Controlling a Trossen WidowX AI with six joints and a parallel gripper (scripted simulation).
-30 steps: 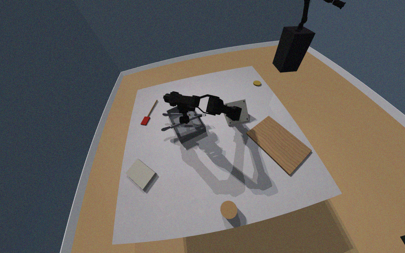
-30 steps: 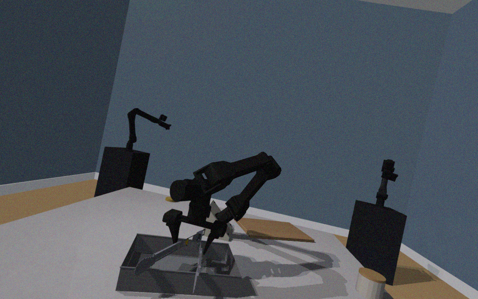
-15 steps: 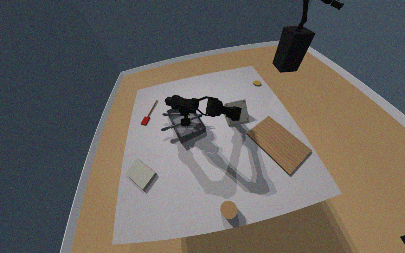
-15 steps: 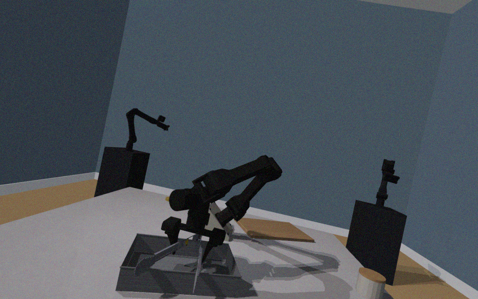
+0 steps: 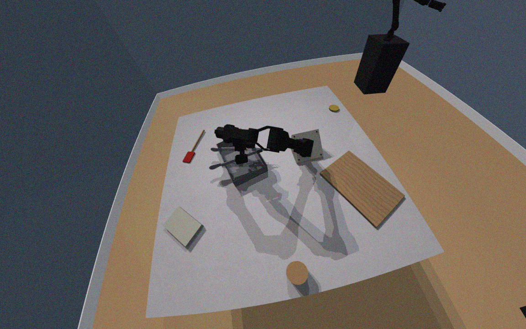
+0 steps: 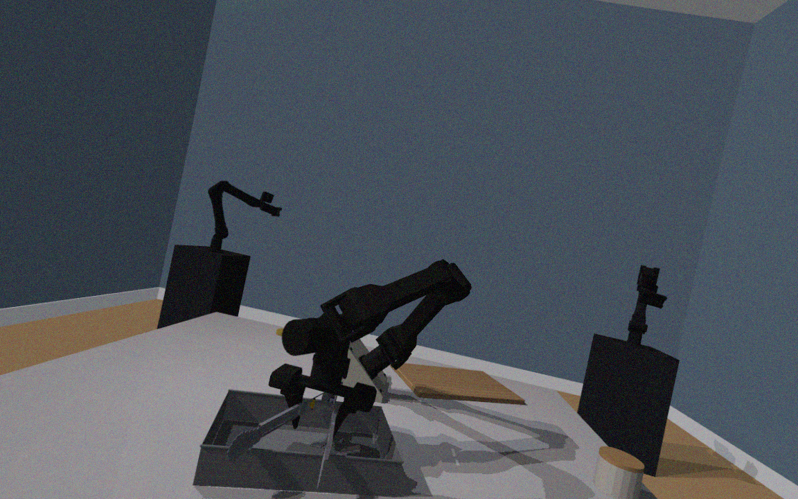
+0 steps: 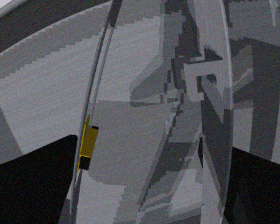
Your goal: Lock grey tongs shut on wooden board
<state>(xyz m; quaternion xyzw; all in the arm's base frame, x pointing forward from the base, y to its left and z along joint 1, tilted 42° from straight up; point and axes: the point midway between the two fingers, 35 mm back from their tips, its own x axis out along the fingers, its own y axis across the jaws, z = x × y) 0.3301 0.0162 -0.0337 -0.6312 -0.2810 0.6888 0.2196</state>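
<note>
My gripper tip is 2 cm short of the roasting tin and 1 cm to the left of it. Also, from my gripper tip: pale block (36 cm to the left, 32 cm ahead, 2 cm below); then yellow tab (4 cm above, 2 cm to the right, 2 cm behind); then red-handled tool (36 cm ahead, 15 cm to the right, 2 cm below).
</note>
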